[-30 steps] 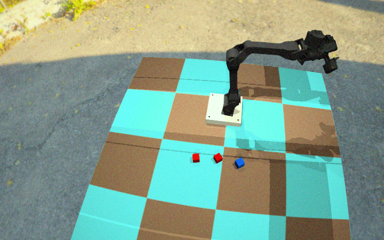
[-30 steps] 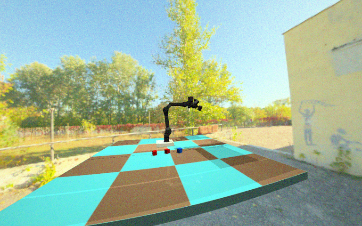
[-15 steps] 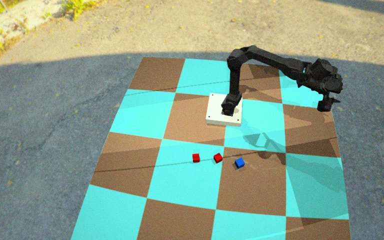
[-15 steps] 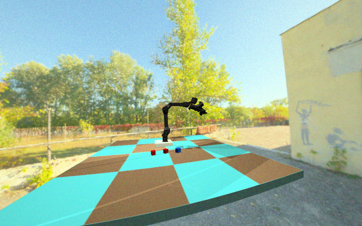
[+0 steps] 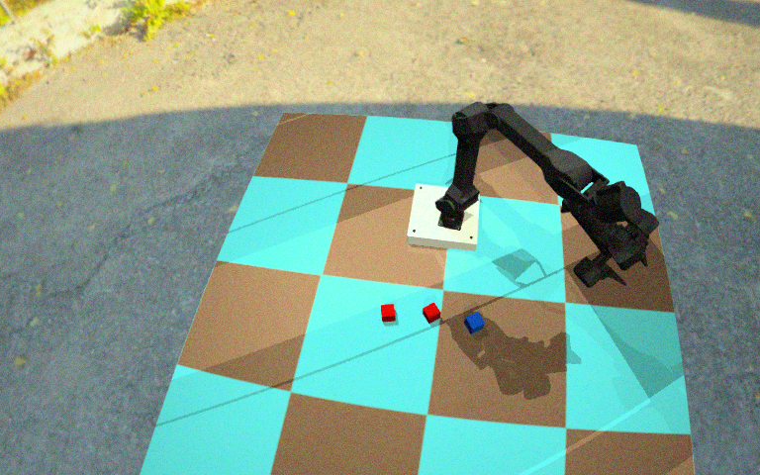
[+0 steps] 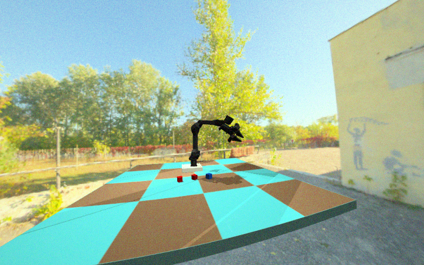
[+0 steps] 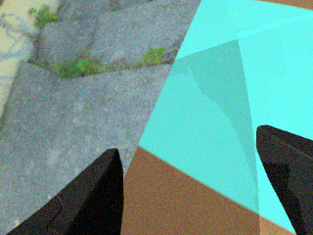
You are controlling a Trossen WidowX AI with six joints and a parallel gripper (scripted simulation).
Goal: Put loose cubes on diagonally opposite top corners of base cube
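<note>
The blue base cube is 30 cm to the right of my gripper tip, 27 cm below it and 6 cm ahead of it.
</note>
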